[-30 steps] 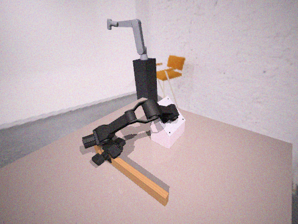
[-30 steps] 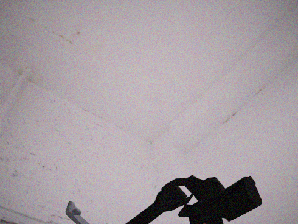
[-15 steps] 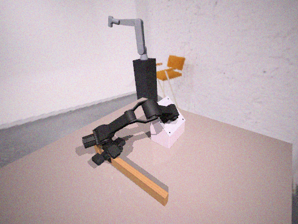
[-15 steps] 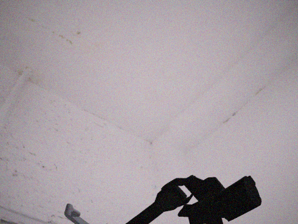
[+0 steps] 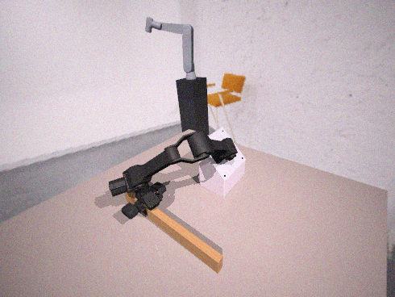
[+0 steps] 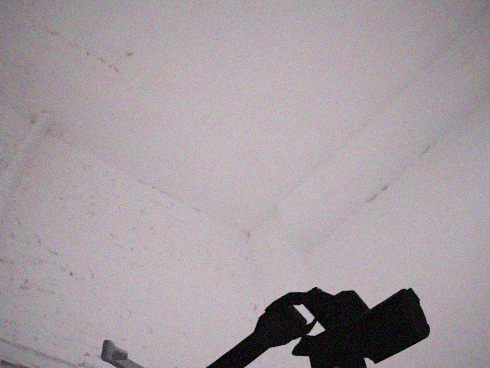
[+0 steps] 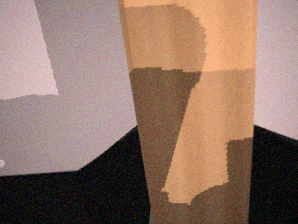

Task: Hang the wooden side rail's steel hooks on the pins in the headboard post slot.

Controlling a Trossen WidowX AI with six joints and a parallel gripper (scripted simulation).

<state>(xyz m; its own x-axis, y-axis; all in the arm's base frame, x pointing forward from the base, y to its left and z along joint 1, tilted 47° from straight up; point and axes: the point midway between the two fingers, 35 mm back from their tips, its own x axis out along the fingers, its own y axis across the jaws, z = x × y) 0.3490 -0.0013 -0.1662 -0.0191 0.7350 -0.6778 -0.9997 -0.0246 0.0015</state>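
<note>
The headboard post lies 110 mm to the right of my gripper tip and 40 mm above it.
</note>
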